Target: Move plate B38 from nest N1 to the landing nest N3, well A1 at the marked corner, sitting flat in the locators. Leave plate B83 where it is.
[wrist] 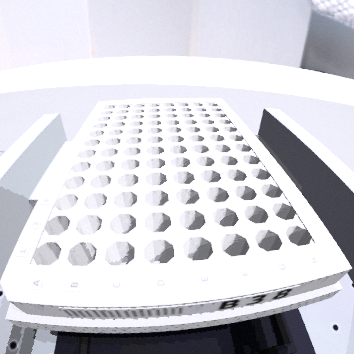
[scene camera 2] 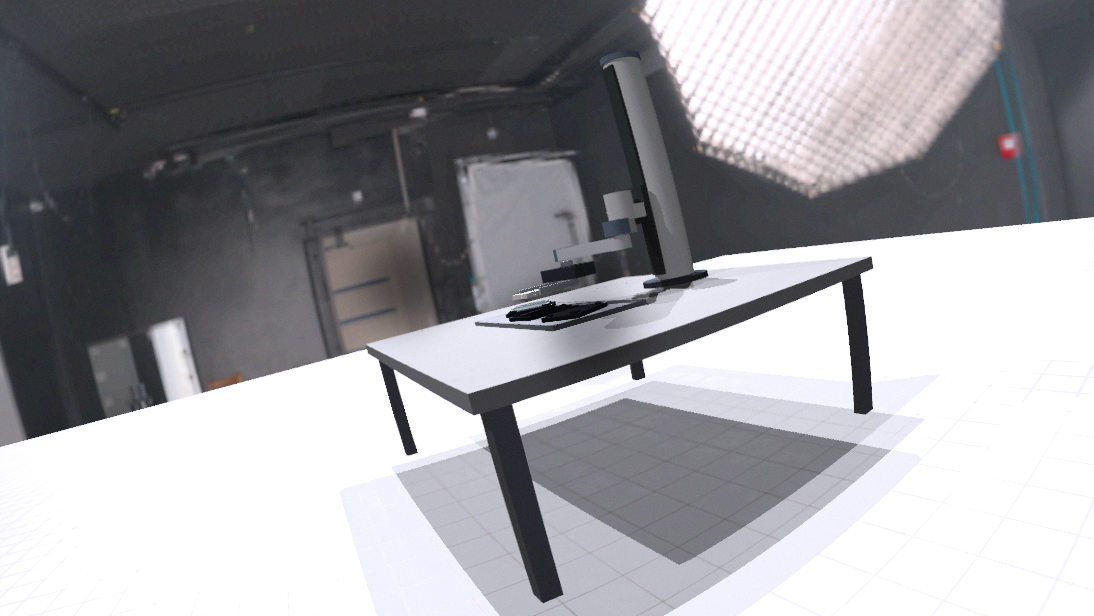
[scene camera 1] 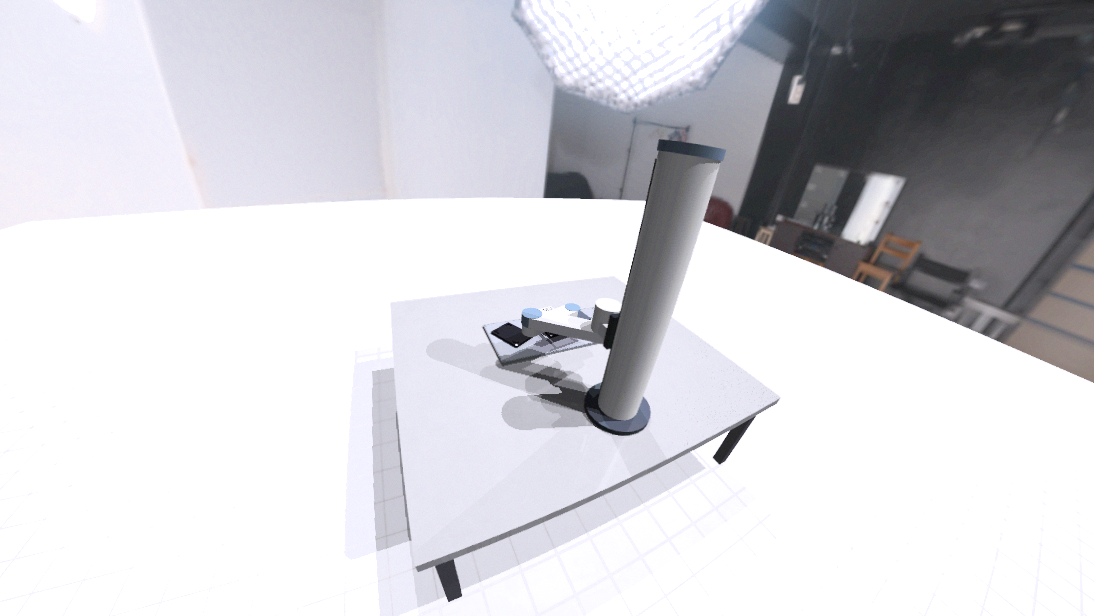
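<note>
Plate B38 (wrist: pixel 157 192) (scene camera 2: pixel 535 291) is a white well plate, held level; its label and barcode face the wrist camera, with well A1 at the near left. My gripper (wrist: pixel 163 124) is shut on its long sides. In scene camera 2 the plate hangs above the nests, beneath the dark gripper body (scene camera 2: pixel 568 271). A pale plate (scene camera 2: pixel 529 305) sits lower, in a black nest; its label is unreadable, so I cannot confirm it is B83. A black nest (scene camera 1: pixel 509 333) shows at the base board's left end. Another black nest (scene camera 2: pixel 574 310) shows in scene camera 2. Nest numbers are unreadable.
The base board (scene camera 1: pixel 506 355) lies on the grey table (scene camera 1: pixel 459 459). The arm's column (scene camera 1: pixel 658 290) (scene camera 2: pixel 650 160) stands beside it, with the links reaching over the board. A dark nest part (wrist: pixel 175 345) shows below the plate's near edge in the wrist view.
</note>
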